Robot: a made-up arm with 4 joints.
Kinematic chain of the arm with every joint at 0, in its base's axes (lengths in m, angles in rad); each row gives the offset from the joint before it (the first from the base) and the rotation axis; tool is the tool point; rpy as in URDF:
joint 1: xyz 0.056 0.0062 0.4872 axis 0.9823 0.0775 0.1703
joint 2: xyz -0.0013 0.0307 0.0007 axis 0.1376 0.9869 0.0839
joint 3: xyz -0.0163 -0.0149 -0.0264 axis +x
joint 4: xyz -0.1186 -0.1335 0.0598 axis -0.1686 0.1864 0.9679
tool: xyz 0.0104 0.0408 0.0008 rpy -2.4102 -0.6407 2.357
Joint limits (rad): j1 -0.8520..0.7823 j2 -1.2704..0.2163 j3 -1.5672..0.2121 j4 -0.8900..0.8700
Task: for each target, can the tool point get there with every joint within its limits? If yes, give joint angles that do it. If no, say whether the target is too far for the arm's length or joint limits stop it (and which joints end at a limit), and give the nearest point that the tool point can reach.
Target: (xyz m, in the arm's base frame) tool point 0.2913 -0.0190 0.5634
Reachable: no: joint limits stop it (at a limit: joint 1, joint 2, joint 4) | nearest point -0.0049 -0.0862 0.5837 | short by 0.304 m
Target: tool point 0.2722 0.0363 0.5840
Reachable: no: joint limits stop it (at a limit: joint 2, joint 4) | nearest point -0.0185 0.0308 0.6131 | short by 0.292 m
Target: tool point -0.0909 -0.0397 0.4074
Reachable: yes | joints -0.1900 -1.0054 -0.4243 0.6516
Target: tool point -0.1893 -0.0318 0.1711
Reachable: no: too far | nearest point -0.0599 -0.0090 0.3363 | short by 0.211 m
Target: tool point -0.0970 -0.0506 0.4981
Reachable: yes | joints 0.4922 -0.2907 -0.4753 0.4121
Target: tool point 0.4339 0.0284 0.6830
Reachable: no: too far | nearest point -0.0160 -0.0079 0.6180 | short by 0.456 m
